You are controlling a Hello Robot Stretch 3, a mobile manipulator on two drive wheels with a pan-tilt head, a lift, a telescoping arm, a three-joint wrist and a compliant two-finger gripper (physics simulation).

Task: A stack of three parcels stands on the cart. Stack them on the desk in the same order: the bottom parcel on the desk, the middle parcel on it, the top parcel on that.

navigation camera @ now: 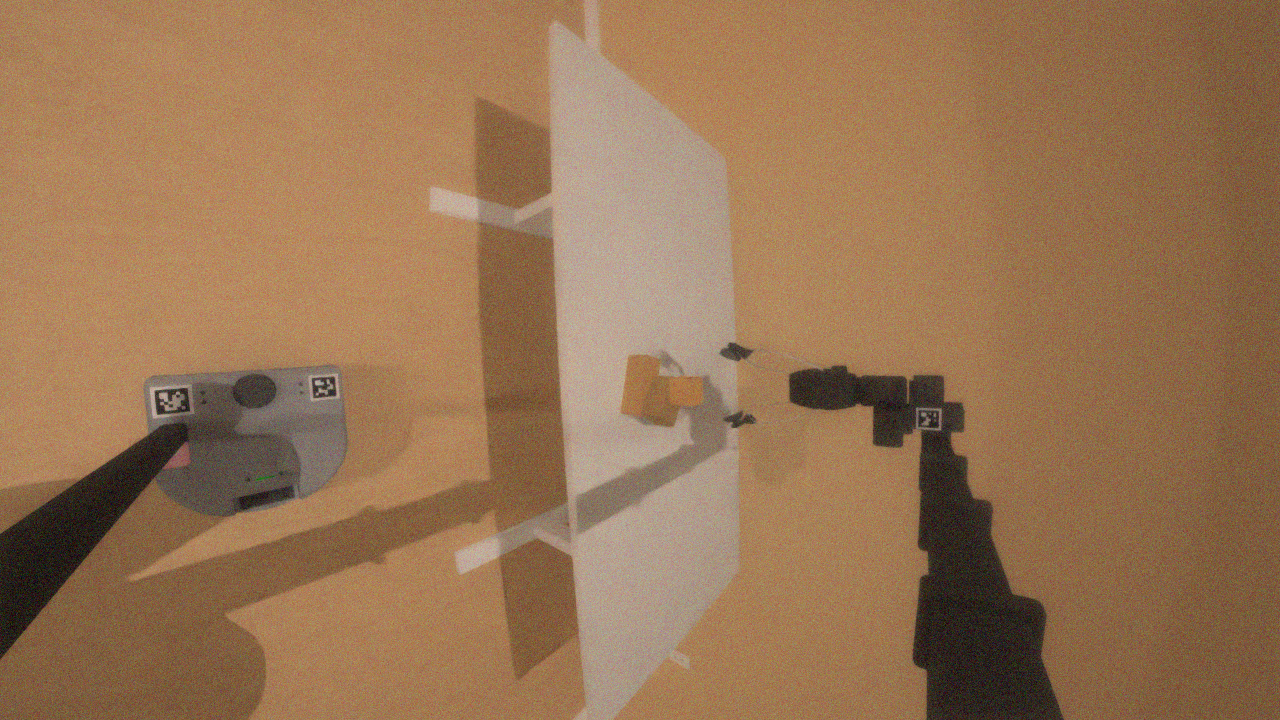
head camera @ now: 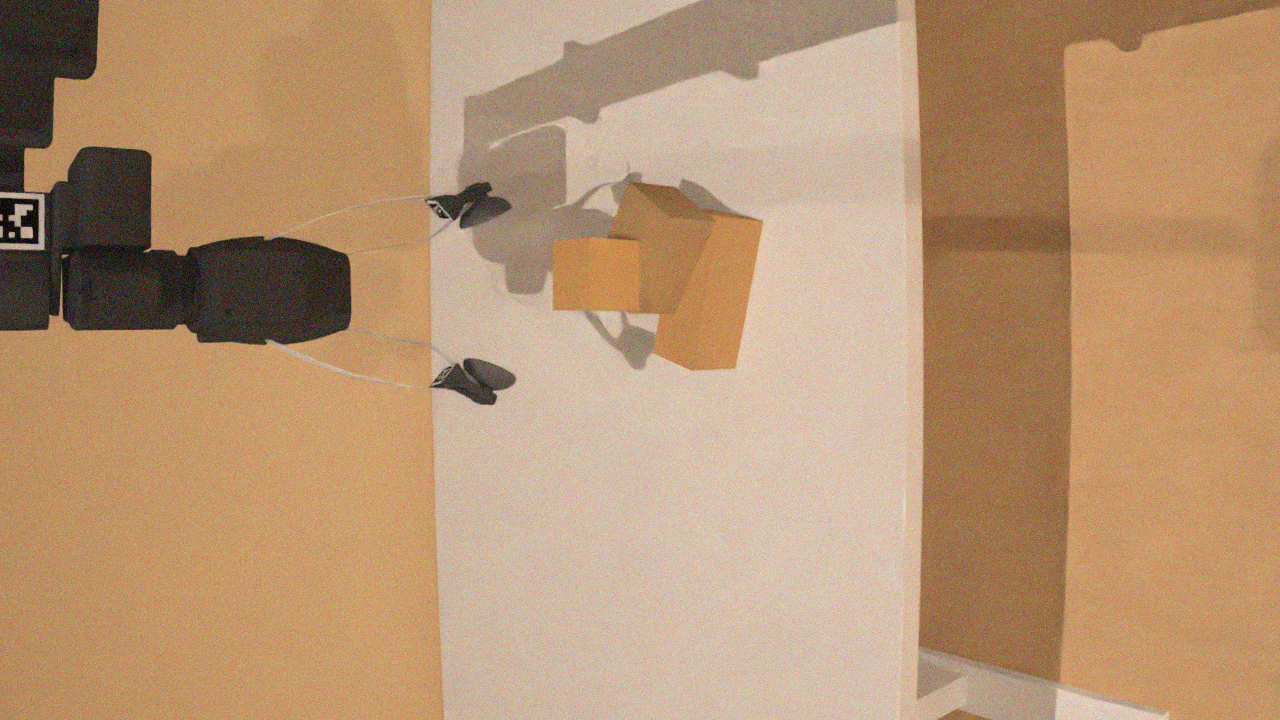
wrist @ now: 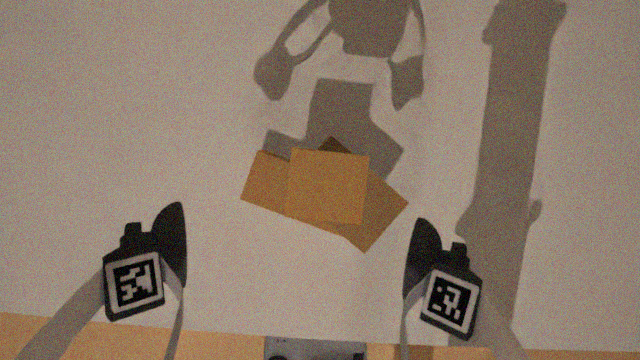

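Seen in the pictures: gripper, fingertip midpoint: [navigation camera: 723, 385] [head camera: 508, 293] [wrist: 299, 238]; robot's base, origin of the base link: [navigation camera: 254, 389] [wrist: 282, 337].
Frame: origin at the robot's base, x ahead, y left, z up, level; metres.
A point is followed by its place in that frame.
Observation:
The three orange-brown parcels stand as a stack on the white desk [head camera: 671, 537] {x 0.206, y -0.693, z 0.721 m} [navigation camera: 644, 250] {x 0.289, y -0.683, z 0.721 m} [wrist: 100, 125] {x 0.215, y -0.668, z 0.721 m}. The bottom parcel [head camera: 720, 304] {x -0.013, y -0.592, z 0.753 m} [navigation camera: 639, 385] {x -0.023, y -0.589, z 0.764 m} [wrist: 261, 177] {x 0.021, y -0.631, z 0.773 m} is the longest. The middle parcel [head camera: 671, 259] {x -0.049, y -0.598, z 0.802 m} [navigation camera: 663, 404] {x -0.060, y -0.591, z 0.822 m} [wrist: 384, 210] {x -0.093, y -0.617, z 0.823 m} rests on it, turned at an angle. The small top parcel [head camera: 595, 274] {x -0.036, y -0.614, z 0.867 m} [navigation camera: 686, 390] {x -0.033, y -0.614, z 0.864 m} [wrist: 327, 185] {x -0.037, y -0.640, z 0.873 m} rests on the middle one, turned differently again. My gripper [head camera: 484, 293] {x -0.020, y -0.619, z 0.943 m} [navigation camera: 738, 385] {x -0.020, y -0.619, z 0.943 m} [wrist: 299, 238] {x -0.020, y -0.619, z 0.943 m} is open and empty, apart from the top parcel and above the stack, with its fingers spread wide. The cart does not show.
My base [navigation camera: 255, 438] {x -0.099, y 0.008, z 0.160 m} stands on the floor beyond the desk's left side in the navigation view. My arm [navigation camera: 971, 573] {x -0.083, y -0.264, z 1.278 m} comes in from the lower right there. White desk feet [navigation camera: 487, 550] stick out below the desk's edge. Shadows of the arm and gripper fall on the desk.

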